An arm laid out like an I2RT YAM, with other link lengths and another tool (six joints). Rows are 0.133 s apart.
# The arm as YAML. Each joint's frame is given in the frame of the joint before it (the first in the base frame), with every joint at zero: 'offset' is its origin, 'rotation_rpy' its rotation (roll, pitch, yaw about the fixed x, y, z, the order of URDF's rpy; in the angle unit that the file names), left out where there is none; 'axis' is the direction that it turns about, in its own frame. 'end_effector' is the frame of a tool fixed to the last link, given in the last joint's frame.
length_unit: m
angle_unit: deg
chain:
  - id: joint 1
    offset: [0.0, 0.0, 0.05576]
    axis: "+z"
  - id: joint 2
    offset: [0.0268, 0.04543, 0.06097]
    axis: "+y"
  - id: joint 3
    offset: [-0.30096, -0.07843, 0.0]
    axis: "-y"
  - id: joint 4
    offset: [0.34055, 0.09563, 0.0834]
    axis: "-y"
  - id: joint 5
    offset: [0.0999, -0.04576, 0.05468]
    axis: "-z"
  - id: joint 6
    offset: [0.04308, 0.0, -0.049]
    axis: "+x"
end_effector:
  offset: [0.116, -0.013, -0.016]
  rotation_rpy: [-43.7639, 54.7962, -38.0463]
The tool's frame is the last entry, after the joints.
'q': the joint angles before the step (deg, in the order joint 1, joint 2, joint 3, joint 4, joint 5, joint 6). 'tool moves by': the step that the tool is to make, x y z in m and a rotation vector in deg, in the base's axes. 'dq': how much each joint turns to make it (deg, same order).
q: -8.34 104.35 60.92 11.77 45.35 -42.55
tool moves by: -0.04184 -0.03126 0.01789 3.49 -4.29 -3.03
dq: -4.57 -8.00 -5.61 -1.50 -3.50 3.88
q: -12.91 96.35 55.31 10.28 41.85 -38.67
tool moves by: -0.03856 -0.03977 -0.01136 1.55 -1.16 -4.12
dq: -5.61 -2.83 -4.69 1.87 -2.21 1.04
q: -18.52 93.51 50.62 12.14 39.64 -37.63
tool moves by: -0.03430 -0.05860 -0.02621 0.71 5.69 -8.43
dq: -6.78 4.30 2.28 -3.26 2.19 -0.41
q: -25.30 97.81 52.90 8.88 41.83 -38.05
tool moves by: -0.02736 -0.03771 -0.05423 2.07 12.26 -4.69
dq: -4.40 8.34 3.43 -4.39 2.72 -3.69
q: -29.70 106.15 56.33 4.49 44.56 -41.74
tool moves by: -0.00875 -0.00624 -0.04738 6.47 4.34 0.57
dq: -1.85 4.93 1.84 -4.29 -4.12 0.51
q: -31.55 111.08 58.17 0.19 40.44 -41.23
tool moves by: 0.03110 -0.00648 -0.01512 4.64 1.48 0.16
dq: 0.61 6.59 9.75 -8.61 -2.38 2.82
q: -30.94 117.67 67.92 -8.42 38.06 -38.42
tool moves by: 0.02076 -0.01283 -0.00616 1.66 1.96 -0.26
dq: -0.09 5.28 8.00 -5.54 -0.27 0.46
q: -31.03 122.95 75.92 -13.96 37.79 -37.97
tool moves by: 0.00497 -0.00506 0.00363 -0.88 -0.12 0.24
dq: -0.08 0.54 0.99 0.59 0.44 -0.79
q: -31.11 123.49 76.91 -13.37 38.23 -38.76
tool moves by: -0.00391 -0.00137 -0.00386 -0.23 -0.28 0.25
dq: -0.35 -0.26 -1.40 1.93 -0.26 -0.70
